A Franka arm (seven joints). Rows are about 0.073 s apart.
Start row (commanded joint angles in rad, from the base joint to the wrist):
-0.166 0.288 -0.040 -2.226 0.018 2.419 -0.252
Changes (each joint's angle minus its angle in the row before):
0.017 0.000 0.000 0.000 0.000 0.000 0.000
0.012 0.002 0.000 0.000 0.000 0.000 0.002
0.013 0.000 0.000 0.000 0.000 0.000 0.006
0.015 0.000 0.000 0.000 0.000 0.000 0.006
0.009 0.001 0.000 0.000 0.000 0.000 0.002
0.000 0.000 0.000 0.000 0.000 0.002 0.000
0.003 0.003 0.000 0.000 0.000 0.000 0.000
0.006 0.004 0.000 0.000 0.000 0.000 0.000
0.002 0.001 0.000 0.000 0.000 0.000 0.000
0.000 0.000 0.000 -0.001 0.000 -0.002 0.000
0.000 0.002 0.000 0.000 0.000 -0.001 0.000
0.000 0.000 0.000 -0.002 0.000 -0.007 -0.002
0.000 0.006 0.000 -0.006 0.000 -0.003 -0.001
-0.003 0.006 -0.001 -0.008 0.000 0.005 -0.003
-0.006 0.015 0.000 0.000 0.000 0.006 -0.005
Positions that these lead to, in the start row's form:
-0.149 0.288 -0.040 -2.226 0.018 2.419 -0.252
-0.137 0.290 -0.040 -2.226 0.018 2.419 -0.250
-0.124 0.290 -0.040 -2.226 0.018 2.419 -0.244
-0.109 0.290 -0.040 -2.226 0.018 2.419 -0.238
-0.100 0.291 -0.040 -2.226 0.018 2.419 -0.236
-0.100 0.291 -0.040 -2.226 0.018 2.421 -0.236
-0.097 0.294 -0.040 -2.226 0.018 2.421 -0.236
-0.091 0.298 -0.040 -2.226 0.018 2.421 -0.236
-0.089 0.299 -0.040 -2.226 0.018 2.421 -0.236
-0.089 0.299 -0.040 -2.227 0.018 2.419 -0.236
-0.089 0.301 -0.040 -2.227 0.018 2.418 -0.236
-0.089 0.301 -0.040 -2.229 0.018 2.411 -0.238
-0.089 0.307 -0.040 -2.235 0.018 2.408 -0.239
-0.092 0.313 -0.041 -2.243 0.018 2.413 -0.242
-0.098 0.328 -0.041 -2.243 0.018 2.419 -0.247

